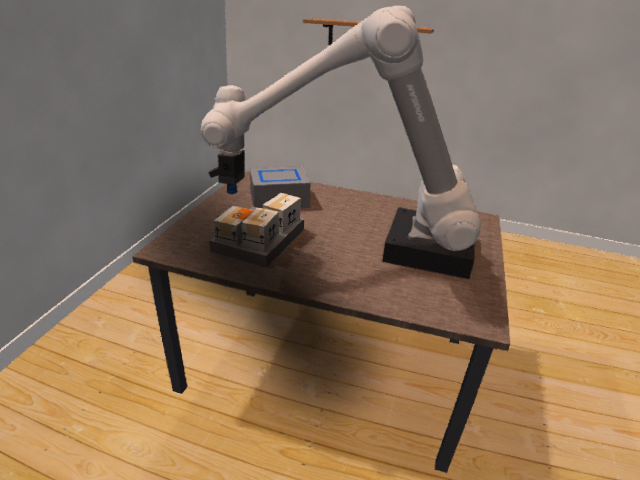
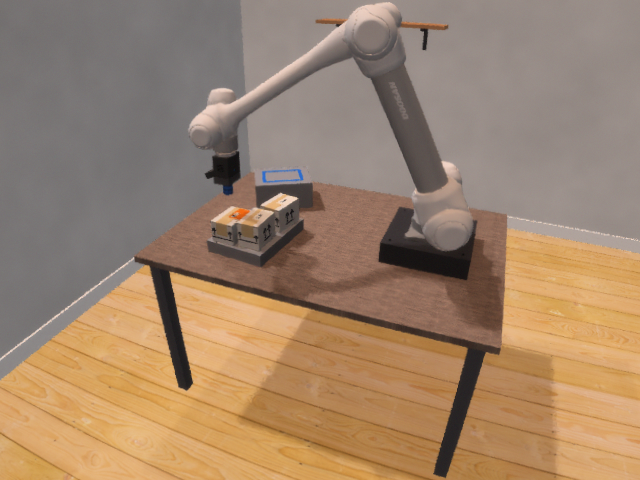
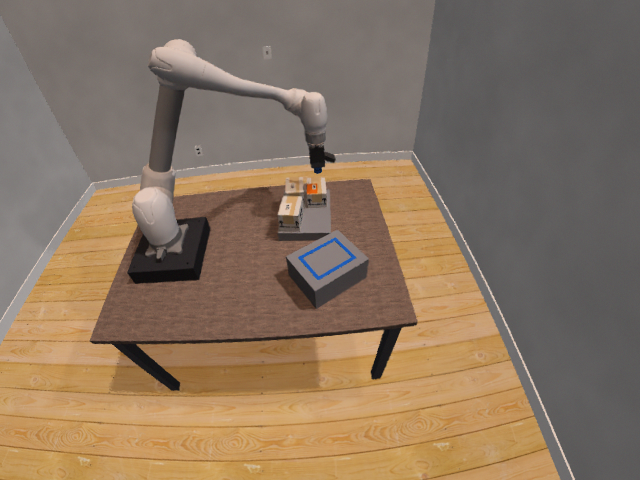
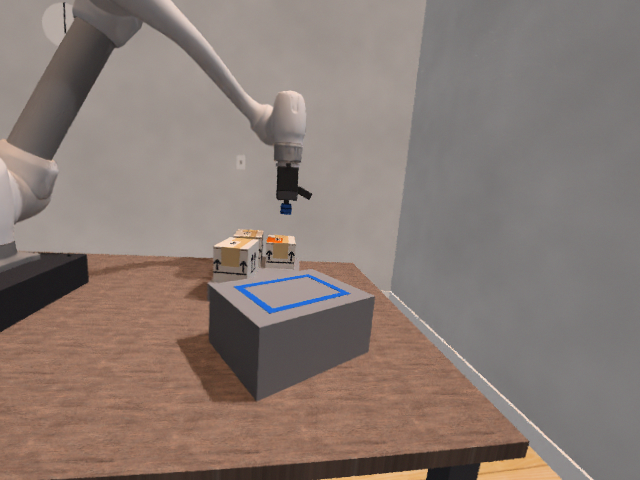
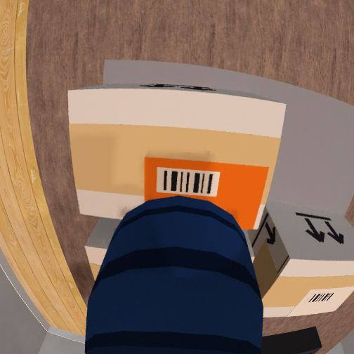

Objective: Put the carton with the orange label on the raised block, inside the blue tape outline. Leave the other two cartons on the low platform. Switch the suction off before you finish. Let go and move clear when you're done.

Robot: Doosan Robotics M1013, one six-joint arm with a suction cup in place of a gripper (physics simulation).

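Frame: origin at the arm's base, x ahead, y left, z up, level; centimetres.
Where they show: hand at its tool point: (image 1: 232,192) (image 2: 228,192) (image 3: 317,171) (image 4: 285,213); arm's base at its link origin: (image 3: 167,241).
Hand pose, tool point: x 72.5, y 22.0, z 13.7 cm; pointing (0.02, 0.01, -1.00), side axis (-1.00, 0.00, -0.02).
Note:
Things, the pixels of their top centre, and the offset from my tool point. Level surfaces: height alone.
- carton with the orange label, top centre: (image 4: 281,238) (image 1: 234,215) (image 2: 231,215) (image 3: 316,185) dx -1.0, dy +1.0, dz -8.7 cm
- low platform at its top centre: (image 4: 261,268) (image 1: 258,229) (image 2: 256,229) (image 3: 305,209) dx -7.2, dy -6.6, dz -17.1 cm
- second carton at its top centre: (image 4: 249,232) (image 1: 260,216) (image 2: 255,217) (image 3: 294,184) dx -11.6, dy +1.4, dz -7.2 cm
- third carton at its top centre: (image 4: 238,242) (image 1: 282,201) (image 2: 279,201) (image 3: 290,205) dx -14.0, dy -14.1, dz -7.4 cm
- brown table at its surface level: dz -21.9 cm
The carton with the orange label (image 1: 225,228) (image 2: 222,230) (image 3: 316,199) (image 4: 280,252) (image 5: 175,142) stands upright on the low platform (image 1: 237,253) (image 2: 235,252) (image 3: 316,222) (image 5: 320,135). A second carton (image 1: 254,233) (image 2: 250,235) (image 3: 294,186) stands close beside it, and a third carton (image 1: 290,212) (image 2: 287,213) (image 3: 290,212) (image 4: 235,259) stands nearer the raised block (image 1: 281,195) (image 2: 284,195) (image 3: 341,281) (image 4: 310,341). The blue tape outline (image 1: 279,180) (image 3: 308,268) (image 4: 310,302) on the block's top is empty. My suction cup (image 1: 232,192) (image 2: 227,192) (image 3: 317,171) (image 4: 285,212) hangs free above the orange-labelled carton, with a visible gap and nothing attached.
The arm's black base (image 1: 428,262) (image 2: 423,263) (image 3: 165,272) stands at the other end of the brown table (image 1: 351,222) (image 3: 232,310). The raised block stands close to the low platform and higher than it. Walls rise beyond the table.

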